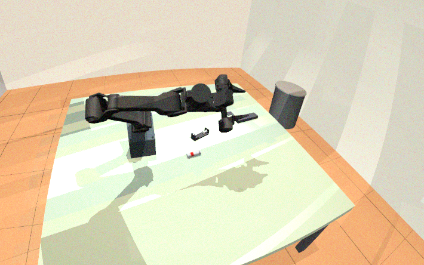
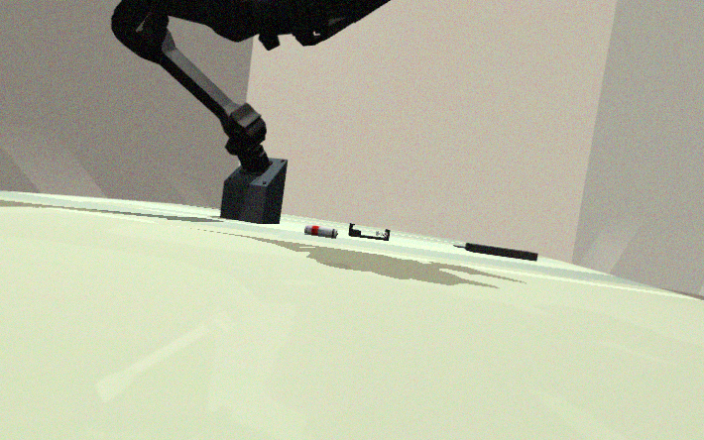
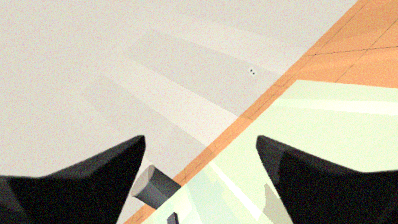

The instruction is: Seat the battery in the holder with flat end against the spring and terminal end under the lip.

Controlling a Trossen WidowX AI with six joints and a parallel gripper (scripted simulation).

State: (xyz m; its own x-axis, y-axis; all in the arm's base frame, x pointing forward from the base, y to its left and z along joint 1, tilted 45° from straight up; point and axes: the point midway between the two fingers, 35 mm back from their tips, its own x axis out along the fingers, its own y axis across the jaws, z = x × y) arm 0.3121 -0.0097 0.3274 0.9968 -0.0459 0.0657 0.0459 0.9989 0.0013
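My gripper tip is 110 mm past the white battery, 160 mm to the right of it and 340 mm above it.
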